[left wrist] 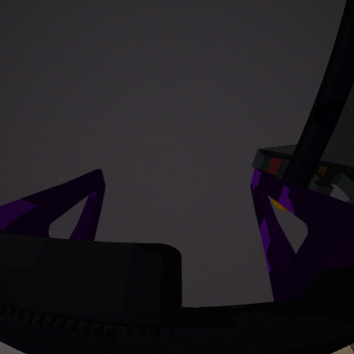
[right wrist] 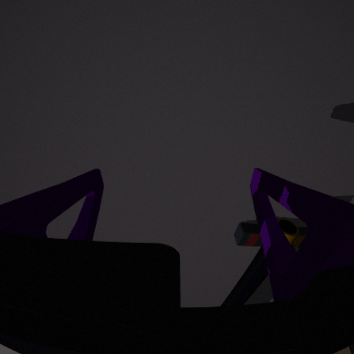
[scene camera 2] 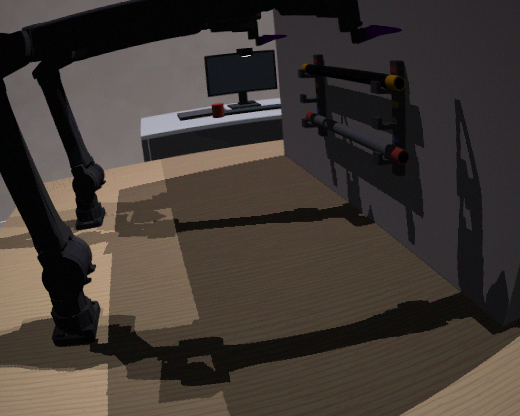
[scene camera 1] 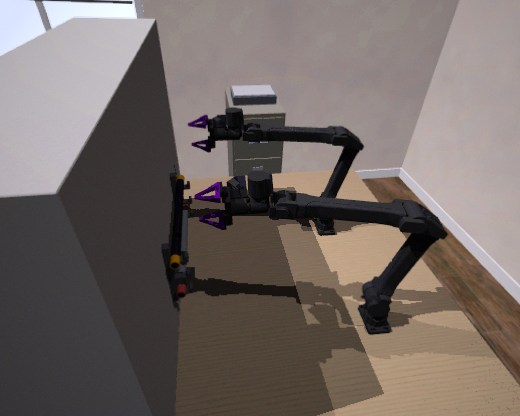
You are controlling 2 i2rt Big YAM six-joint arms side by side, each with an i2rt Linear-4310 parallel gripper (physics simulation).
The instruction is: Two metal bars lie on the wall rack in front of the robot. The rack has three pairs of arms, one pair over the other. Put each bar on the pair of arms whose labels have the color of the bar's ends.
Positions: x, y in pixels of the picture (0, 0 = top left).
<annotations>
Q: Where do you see a grey wall block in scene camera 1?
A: At 95, 320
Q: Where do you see a grey wall block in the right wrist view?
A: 176, 111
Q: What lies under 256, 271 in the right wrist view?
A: A black bar.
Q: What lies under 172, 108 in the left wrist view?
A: A grey wall block.
</annotations>
